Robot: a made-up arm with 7 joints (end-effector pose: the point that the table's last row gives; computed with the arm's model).
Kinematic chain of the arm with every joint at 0, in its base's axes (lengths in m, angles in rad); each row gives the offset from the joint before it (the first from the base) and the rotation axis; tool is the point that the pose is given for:
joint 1: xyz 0 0 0.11 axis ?
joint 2: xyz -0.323 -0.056 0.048 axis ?
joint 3: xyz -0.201 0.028 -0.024 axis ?
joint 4: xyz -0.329 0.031 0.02 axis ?
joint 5: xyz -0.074 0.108 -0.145 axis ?
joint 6: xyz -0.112 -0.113 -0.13 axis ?
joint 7: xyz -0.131 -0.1 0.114 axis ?
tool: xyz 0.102 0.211 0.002
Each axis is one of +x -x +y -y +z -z.
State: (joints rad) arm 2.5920 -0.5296 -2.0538 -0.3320 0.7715 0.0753 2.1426
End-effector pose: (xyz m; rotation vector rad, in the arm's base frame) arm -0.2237 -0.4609 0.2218 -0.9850 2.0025 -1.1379
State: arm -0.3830 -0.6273 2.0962 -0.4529 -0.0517 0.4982 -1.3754
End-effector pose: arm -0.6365 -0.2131 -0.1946 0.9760 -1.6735 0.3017
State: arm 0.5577 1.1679 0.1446 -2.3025 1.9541 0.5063 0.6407
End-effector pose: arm -0.5544 -0.4870 -0.0178 -0.9144 0.1777 -2.9835
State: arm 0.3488 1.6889 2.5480 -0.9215 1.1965 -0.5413 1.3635
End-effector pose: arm -0.1702 -0.1865 0.6844 2.4580 -0.1218 -0.2788
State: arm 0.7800 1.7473 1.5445 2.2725 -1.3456 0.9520 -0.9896
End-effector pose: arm -0.2121 -0.3938 0.4209 -1.7577 2.2637 1.1261
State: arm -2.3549 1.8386 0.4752 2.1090 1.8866 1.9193 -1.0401
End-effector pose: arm 0.5759 0.6841 0.4679 -0.9819 -0.8591 -0.5648
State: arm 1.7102 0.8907 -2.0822 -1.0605 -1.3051 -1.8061 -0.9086
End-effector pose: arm 0.1262 -0.0412 -0.2907 -0.0045 -3.1037 0.2947
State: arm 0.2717 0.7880 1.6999 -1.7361 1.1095 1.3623 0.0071
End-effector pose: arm -0.4935 -0.4392 0.2516 -1.3526 -1.4294 -0.7756
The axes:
joint 1: +z
joint 2: -x
joint 3: +z
joint 4: +z
joint 5: -x
joint 6: -z
joint 7: +y

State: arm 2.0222 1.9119 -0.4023 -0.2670 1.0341 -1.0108 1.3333
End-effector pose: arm 0.7132 -0.8962 -0.1376 -1.4874 -0.6208 -0.9458
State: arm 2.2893 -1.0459 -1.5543 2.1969 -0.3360 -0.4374 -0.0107
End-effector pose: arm 0.3286 -0.7213 0.3096 -1.3177 -1.2098 -2.2403
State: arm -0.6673 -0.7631 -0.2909 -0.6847 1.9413 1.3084 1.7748
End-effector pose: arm -0.5773 0.7452 0.2039 -0.4160 -1.3202 2.7866
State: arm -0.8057 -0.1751 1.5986 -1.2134 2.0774 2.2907 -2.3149
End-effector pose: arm -0.5170 0.3126 -0.0087 1.6637 0.8329 -0.4782
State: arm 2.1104 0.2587 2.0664 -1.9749 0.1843 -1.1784 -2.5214
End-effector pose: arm 0.8269 -0.3796 0.2186 -2.5079 -0.2386 -1.4047
